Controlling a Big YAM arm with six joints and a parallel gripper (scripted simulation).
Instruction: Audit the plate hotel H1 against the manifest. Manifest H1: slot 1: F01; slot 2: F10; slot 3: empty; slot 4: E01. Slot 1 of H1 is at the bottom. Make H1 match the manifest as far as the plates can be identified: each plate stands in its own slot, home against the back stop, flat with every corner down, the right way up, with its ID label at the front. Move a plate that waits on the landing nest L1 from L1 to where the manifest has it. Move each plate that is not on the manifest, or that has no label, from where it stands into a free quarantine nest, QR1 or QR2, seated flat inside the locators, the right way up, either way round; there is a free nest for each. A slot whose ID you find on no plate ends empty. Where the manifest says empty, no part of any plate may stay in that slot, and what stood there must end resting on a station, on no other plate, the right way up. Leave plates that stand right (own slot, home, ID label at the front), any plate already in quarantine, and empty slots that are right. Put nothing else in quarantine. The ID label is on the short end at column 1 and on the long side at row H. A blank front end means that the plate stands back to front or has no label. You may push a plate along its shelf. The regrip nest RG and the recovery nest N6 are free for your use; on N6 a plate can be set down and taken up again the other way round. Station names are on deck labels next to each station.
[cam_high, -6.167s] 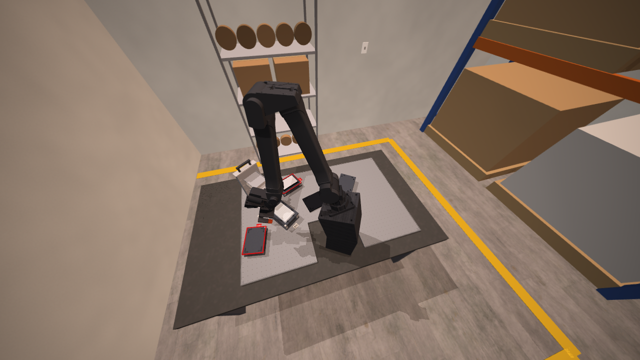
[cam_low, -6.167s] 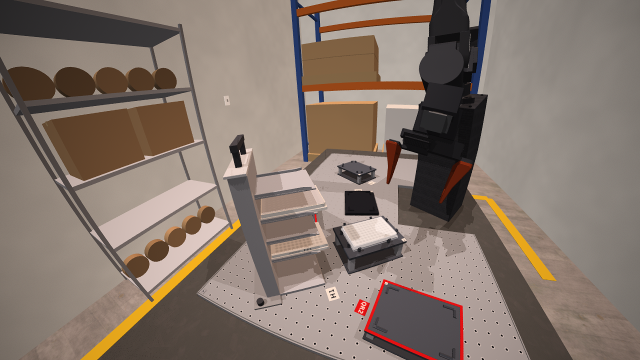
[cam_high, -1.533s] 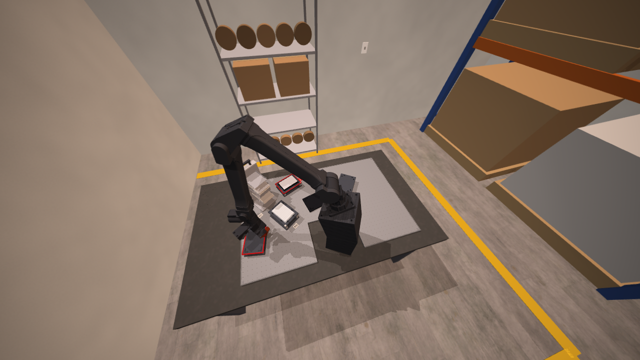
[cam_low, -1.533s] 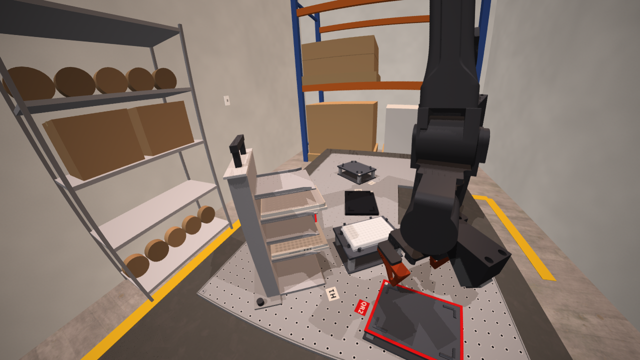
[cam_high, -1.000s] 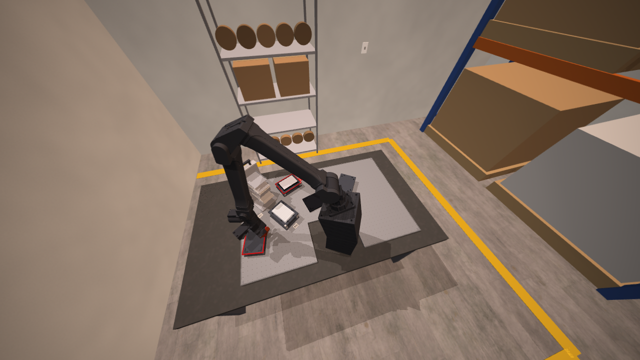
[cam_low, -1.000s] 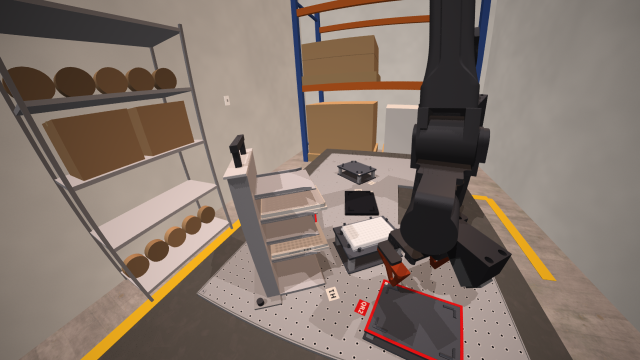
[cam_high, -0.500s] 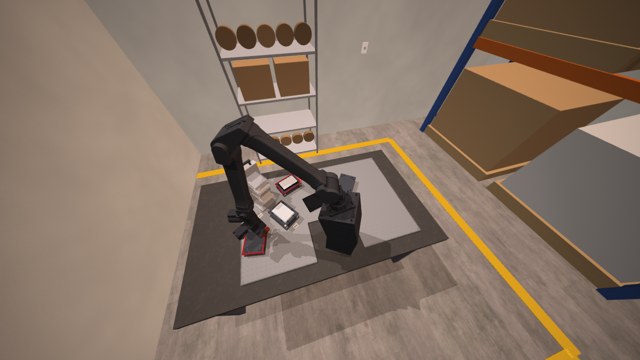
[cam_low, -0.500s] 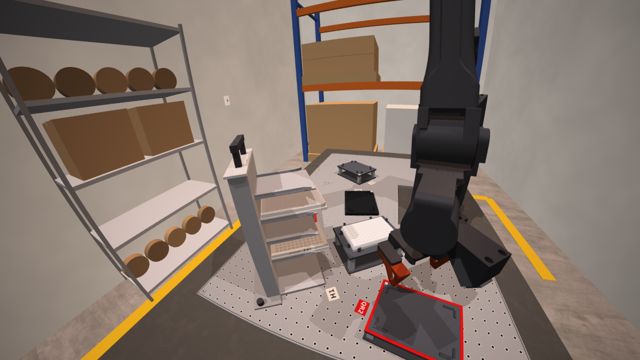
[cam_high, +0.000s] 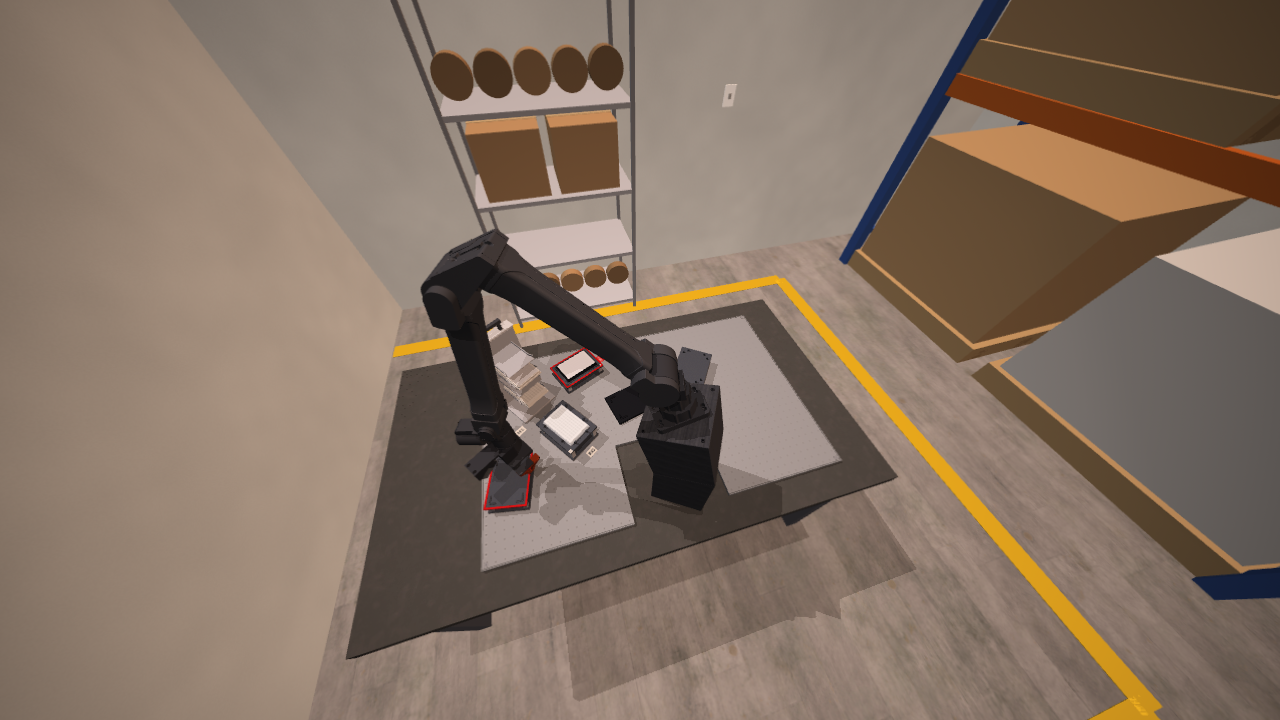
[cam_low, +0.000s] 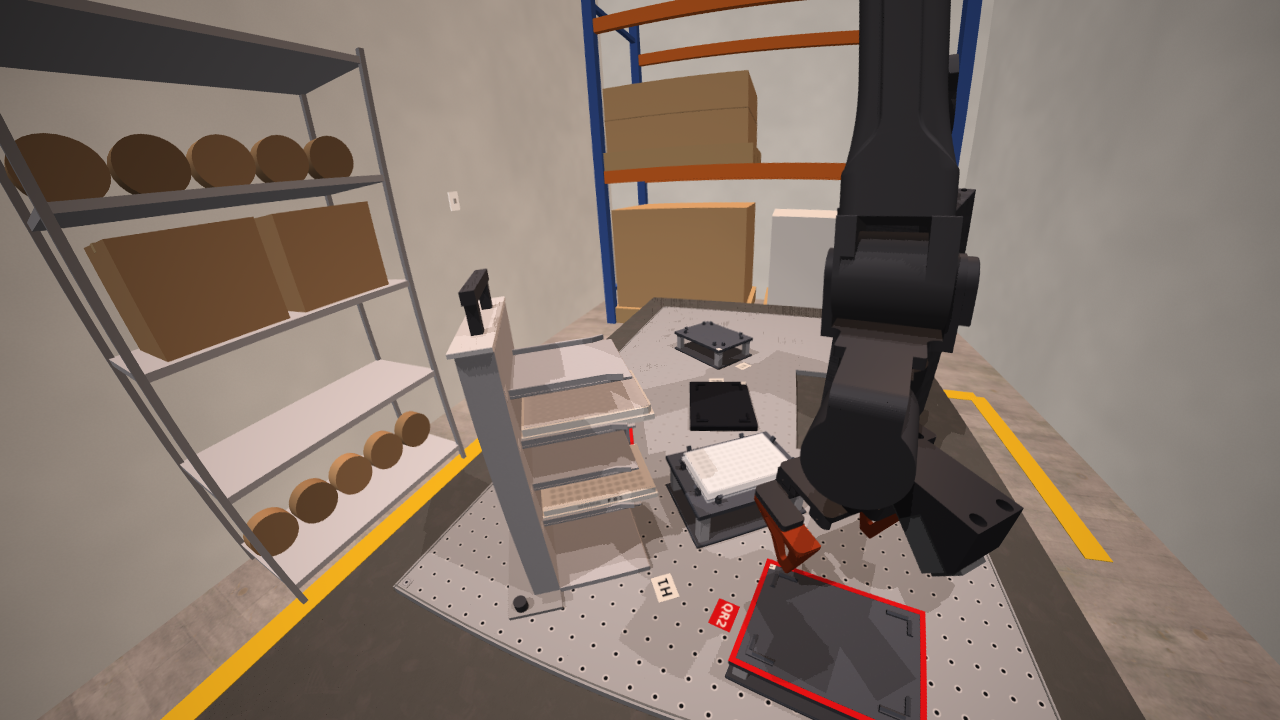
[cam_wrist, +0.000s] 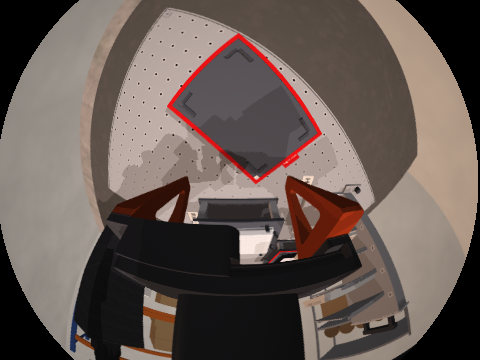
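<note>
My gripper is now 140 mm to the left of the dark regrip nest, 100 mm short of it and 50 mm above it. Round my hand: H1 deck label (160 mm ahead, 110 mm below, 20 mm to the left); then quarantine nest QR2 (70 mm below, 50 mm to the left, 20 mm behind); then plate hotel H1 (320 mm ahead, 40 mm above, 10 mm to the left).
</note>
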